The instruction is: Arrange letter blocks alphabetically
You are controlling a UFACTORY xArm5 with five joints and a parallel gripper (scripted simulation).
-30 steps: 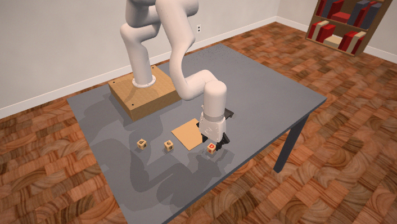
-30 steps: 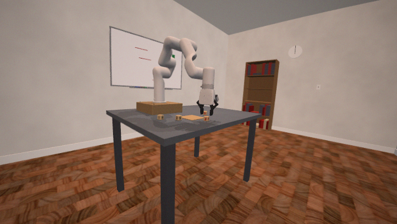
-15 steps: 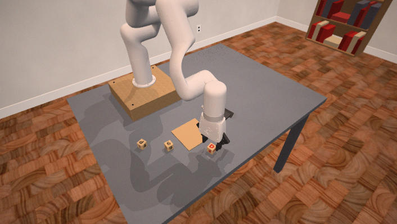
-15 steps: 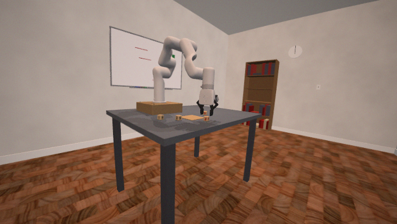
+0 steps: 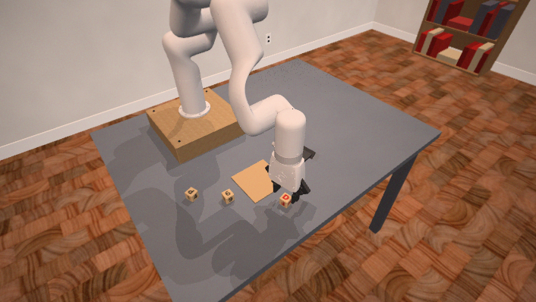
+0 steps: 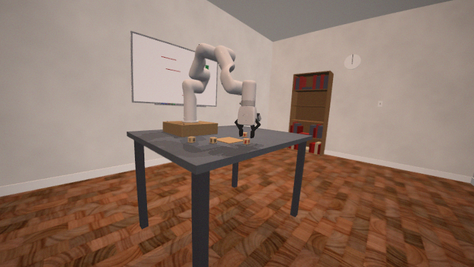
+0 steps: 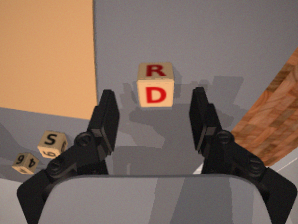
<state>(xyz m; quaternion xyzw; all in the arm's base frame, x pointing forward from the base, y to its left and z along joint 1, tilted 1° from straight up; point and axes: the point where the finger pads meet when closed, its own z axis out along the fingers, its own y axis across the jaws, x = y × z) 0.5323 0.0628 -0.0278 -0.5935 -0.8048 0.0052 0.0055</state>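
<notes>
Now: hand 40 mm above the wooden block. Round my hand: tan mat: 130 mm behind, 50 mm below, 20 mm to the right.
</notes>
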